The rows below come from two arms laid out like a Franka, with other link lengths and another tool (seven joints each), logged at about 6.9 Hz.
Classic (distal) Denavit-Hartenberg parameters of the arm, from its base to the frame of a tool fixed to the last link. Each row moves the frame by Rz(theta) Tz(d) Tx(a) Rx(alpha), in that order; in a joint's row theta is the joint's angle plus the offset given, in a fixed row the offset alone. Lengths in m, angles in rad.
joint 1: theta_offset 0  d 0.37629  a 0  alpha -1.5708
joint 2: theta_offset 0  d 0  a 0  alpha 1.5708
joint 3: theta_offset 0  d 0.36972  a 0.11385  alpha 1.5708
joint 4: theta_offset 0  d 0  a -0.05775  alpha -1.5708
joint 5: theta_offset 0  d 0.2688  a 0  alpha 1.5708
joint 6: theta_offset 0  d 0  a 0.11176  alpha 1.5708
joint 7: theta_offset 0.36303  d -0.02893  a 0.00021  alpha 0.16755
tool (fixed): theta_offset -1.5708  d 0.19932  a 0  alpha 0
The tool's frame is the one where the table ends.
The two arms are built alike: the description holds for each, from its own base.
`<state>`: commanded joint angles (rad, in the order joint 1, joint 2, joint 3, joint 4, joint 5, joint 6, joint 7); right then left.
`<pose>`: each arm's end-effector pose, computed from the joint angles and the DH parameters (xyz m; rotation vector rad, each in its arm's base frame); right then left.
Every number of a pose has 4 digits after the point. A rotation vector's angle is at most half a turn.
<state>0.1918 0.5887 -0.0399 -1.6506 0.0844 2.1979 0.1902 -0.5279 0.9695 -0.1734 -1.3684 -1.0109 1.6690 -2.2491</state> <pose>0.6572 0.1376 0.3280 -2.5324 -1.5875 -0.1856 0.4091 -0.4931 0.2510 0.0692 -1.8129 0.7368</pose>
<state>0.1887 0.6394 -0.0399 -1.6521 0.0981 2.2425 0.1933 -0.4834 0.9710 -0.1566 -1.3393 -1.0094 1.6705 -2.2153</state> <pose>0.6621 0.1361 0.2990 -2.5404 -1.5608 -0.1802 0.4424 -0.4709 0.2537 0.0756 -1.8540 0.8025</pose>
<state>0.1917 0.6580 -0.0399 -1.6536 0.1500 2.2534 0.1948 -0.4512 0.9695 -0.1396 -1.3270 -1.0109 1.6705 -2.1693</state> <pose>0.6624 0.1403 0.2885 -2.5367 -1.4968 -0.1914 0.4649 -0.4509 0.2542 0.0661 -1.8879 0.8555</pose>
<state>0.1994 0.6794 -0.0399 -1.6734 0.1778 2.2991 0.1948 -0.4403 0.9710 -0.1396 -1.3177 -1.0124 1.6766 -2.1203</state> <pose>0.6617 0.1449 0.2730 -2.5386 -1.4705 -0.2068 0.4723 -0.4457 0.2545 0.0255 -1.9098 0.8969</pose>
